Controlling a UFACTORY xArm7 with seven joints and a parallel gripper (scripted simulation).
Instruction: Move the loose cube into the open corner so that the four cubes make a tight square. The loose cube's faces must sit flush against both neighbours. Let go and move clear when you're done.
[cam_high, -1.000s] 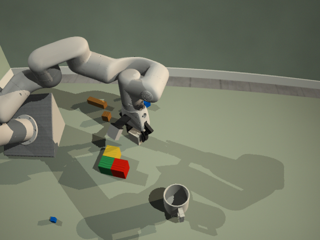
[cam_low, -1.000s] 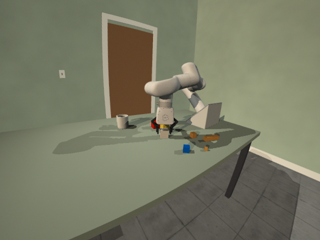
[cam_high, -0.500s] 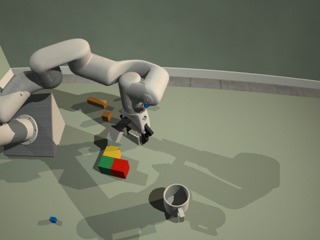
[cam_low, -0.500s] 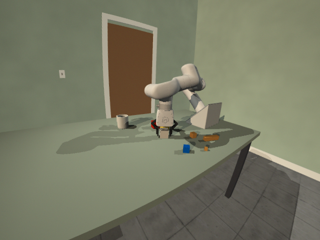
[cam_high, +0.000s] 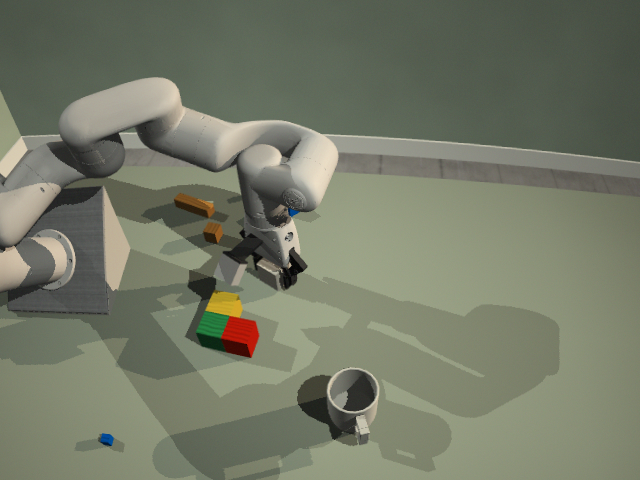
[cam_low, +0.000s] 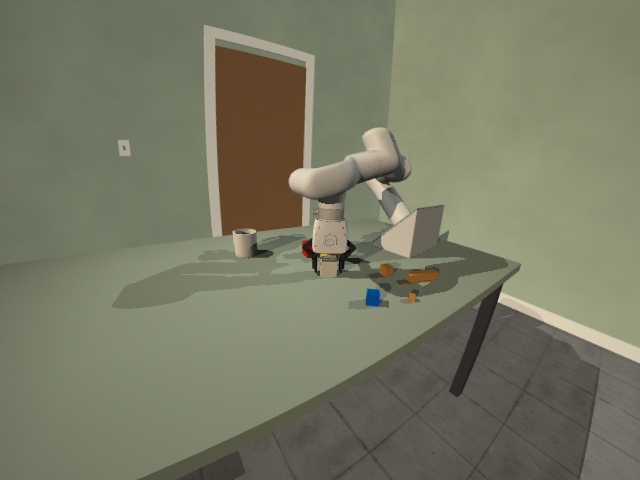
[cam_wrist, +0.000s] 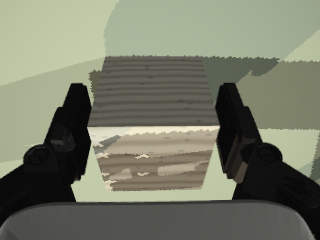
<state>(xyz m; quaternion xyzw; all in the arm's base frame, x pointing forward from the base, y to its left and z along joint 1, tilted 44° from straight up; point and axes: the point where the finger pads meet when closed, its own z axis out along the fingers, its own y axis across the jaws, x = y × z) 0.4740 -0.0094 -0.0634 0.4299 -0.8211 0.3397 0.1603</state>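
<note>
Right now my hand is right at the beige cube. Also, from my hand: long orange block 21 cm behind, 20 cm to the left, 1 cm below; red cube 16 cm to the right, 5 cm behind; yellow cube 10 cm to the right, 9 cm behind.
</note>
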